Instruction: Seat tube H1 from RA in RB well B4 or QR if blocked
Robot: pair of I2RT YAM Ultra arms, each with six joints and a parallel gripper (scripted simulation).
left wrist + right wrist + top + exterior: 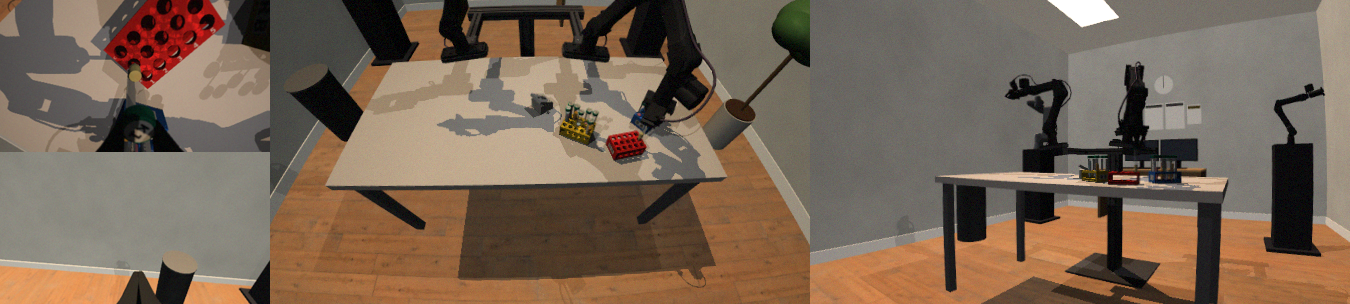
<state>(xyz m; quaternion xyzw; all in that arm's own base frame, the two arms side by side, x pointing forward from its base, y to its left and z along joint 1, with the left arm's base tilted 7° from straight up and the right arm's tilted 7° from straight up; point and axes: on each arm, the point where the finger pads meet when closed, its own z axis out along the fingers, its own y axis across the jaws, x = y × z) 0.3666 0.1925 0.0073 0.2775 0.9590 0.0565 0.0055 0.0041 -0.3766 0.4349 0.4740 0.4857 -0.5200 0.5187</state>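
Now: left hand 16 cm past the tube, 13 cm to the right of it and 9 cm above it. From my left hand the other things lie so: blue rack RA (13 cm behind, 9 cm to the left, 13 cm below); then red rack QR (2 cm ahead, 5 cm to the right, 13 cm below); then yellow rack RB (7 cm behind, 24 cm to the right, 13 cm below).
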